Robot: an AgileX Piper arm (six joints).
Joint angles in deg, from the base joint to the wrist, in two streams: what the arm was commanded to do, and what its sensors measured. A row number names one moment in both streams.
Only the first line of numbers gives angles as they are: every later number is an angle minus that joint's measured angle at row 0.
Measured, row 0:
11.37 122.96 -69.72 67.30 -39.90 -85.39
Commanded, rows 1 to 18:
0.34 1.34 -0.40 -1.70 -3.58 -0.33
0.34 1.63 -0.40 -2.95 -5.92 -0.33
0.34 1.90 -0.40 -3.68 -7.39 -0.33
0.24 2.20 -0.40 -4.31 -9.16 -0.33
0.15 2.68 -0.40 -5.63 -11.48 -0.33
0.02 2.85 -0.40 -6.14 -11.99 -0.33
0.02 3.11 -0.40 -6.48 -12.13 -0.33
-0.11 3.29 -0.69 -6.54 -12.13 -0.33
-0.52 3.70 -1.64 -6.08 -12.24 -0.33
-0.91 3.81 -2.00 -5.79 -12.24 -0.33
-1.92 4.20 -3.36 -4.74 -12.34 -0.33
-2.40 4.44 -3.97 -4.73 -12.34 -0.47
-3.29 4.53 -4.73 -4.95 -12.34 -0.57
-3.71 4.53 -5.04 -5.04 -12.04 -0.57
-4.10 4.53 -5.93 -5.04 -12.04 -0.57
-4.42 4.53 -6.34 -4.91 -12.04 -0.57
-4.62 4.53 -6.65 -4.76 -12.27 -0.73
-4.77 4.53 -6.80 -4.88 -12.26 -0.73
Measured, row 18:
-3.80 4.54 -5.74 -5.05 -11.30 -0.23
